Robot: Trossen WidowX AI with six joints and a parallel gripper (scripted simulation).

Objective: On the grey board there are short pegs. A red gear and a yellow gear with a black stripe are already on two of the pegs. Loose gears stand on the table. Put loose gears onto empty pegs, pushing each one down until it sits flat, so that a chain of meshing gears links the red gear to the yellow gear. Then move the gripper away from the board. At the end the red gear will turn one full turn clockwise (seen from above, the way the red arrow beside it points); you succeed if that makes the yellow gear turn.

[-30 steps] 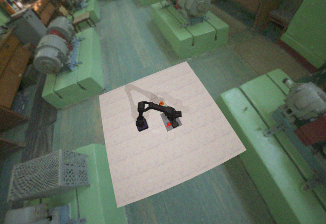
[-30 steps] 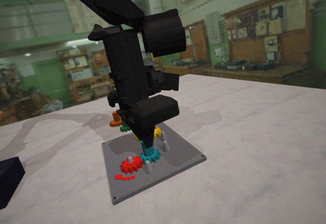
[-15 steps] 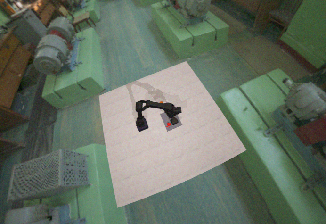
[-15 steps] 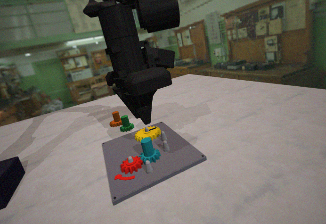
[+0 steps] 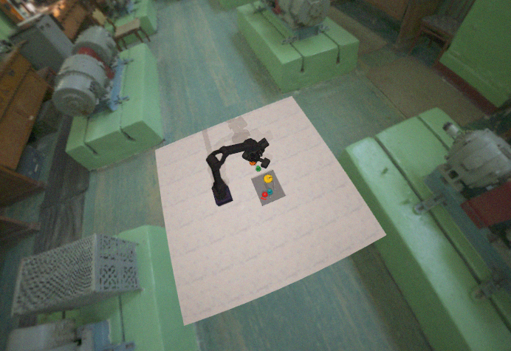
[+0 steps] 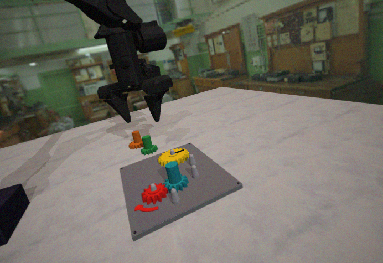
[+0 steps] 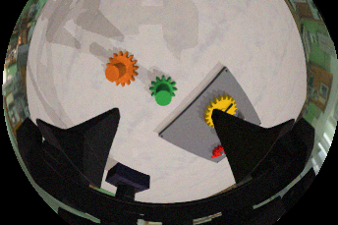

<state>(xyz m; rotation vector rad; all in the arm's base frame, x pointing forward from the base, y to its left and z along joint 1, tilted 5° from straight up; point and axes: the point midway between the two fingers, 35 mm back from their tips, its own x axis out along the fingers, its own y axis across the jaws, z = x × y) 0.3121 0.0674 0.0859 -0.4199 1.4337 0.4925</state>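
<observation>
Right now the green gear is 60 mm below my gripper tip. The rest, counted from my gripper tip: yellow gear (20 mm ahead, 100 mm to the right, 60 mm below); then orange gear (10 mm behind, 70 mm to the left, 60 mm below); then teal gear (10 mm behind, 200 mm to the right, 50 mm below).
</observation>
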